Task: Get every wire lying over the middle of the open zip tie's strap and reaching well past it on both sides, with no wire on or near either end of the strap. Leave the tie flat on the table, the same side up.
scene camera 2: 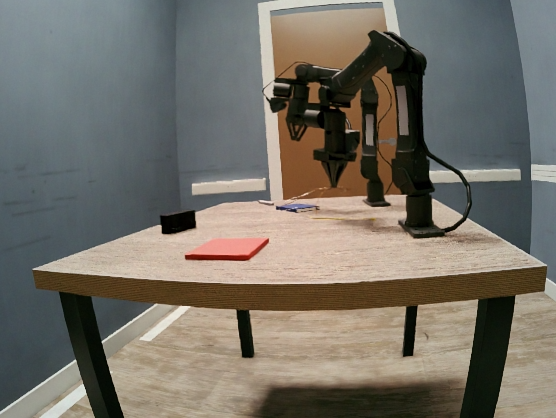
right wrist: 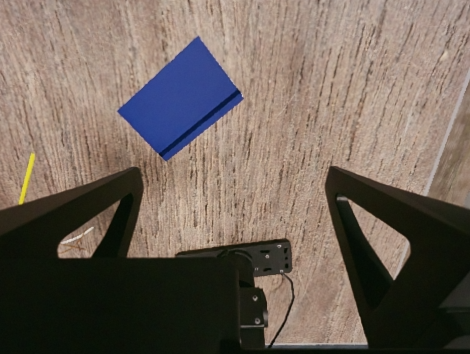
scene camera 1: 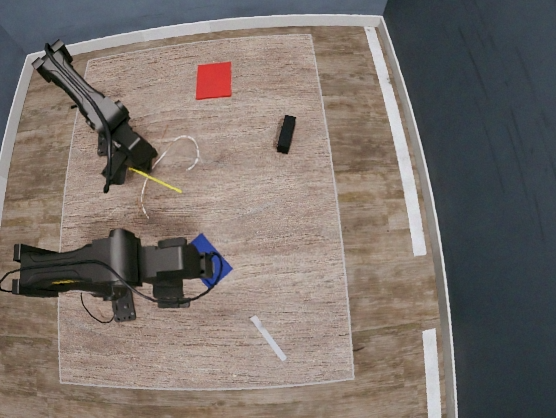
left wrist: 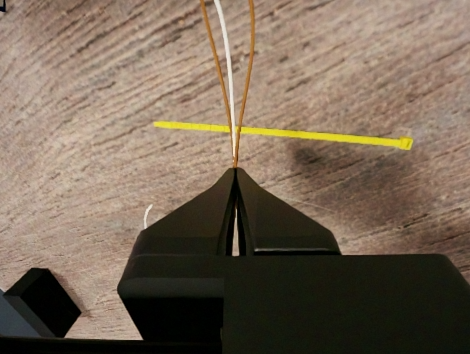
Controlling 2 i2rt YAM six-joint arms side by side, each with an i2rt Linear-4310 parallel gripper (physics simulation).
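Frame: origin at the left arm's base, x ahead, y left, z up, level; centimetres.
Seen in the pictures: left gripper, fingertip midpoint: [scene camera 2: 334,187] [scene camera 1: 150,172] [left wrist: 235,177]; right gripper, fingertip midpoint: [scene camera 2: 295,140] [right wrist: 234,176]; left arm's base, origin of the base link: [scene camera 2: 419,229]; right arm's base, origin of the base link: [scene camera 2: 376,203] [right wrist: 234,260] [scene camera 1: 120,288].
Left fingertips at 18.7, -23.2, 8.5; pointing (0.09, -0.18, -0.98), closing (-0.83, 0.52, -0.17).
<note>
Pixels of each thing's top centre, then the offset from my left fingertips to it, as dx, dy, dz. "pt": a spot on its surface instead.
- yellow zip tie, surface spot: [left wrist: 320,135] [scene camera 2: 352,218] pt -4.4, +3.1, -8.1
- blue book, middle of its top: [right wrist: 180,104] [scene camera 1: 205,261] [scene camera 2: 296,206] +12.6, -26.5, -7.3
- red flat block, middle of its top: [scene camera 2: 228,245] [scene camera 1: 213,79] +20.5, +35.0, -7.5
- black block, middle of its top: [left wrist: 32,320] [scene camera 2: 177,212] [scene camera 1: 287,130] +41.5, +8.1, -3.5
- pale strip, middle of its top: [scene camera 1: 268,338] +27.0, -50.5, -7.5
The yellow zip tie [scene camera 1: 162,183] [scene camera 2: 345,219] [left wrist: 320,135] [right wrist: 27,177] lies straight on the table, its head at the right end in the left wrist view. My left gripper [scene camera 2: 334,186] [left wrist: 235,177] is shut on a white wire [left wrist: 228,60] [scene camera 1: 198,150] and two brown wires, one [left wrist: 215,55] left of it and one [left wrist: 251,45] right of it. It holds them above the table. In the left wrist view they cross in front of the strap, nearer its tail than its head. My right gripper [scene camera 2: 297,137] [right wrist: 234,176] is open, high above the table. Part of the wires is hidden behind the left arm in scene camera 1.
A blue book [scene camera 1: 222,270] [scene camera 2: 297,207] [right wrist: 180,100] lies below the right gripper's side of the table. A red flat block [scene camera 1: 214,81] [scene camera 2: 227,249] and a black block [scene camera 1: 286,134] [scene camera 2: 178,221] stand apart. A pale strip [scene camera 1: 269,339] lies at the lower right in scene camera 1.
</note>
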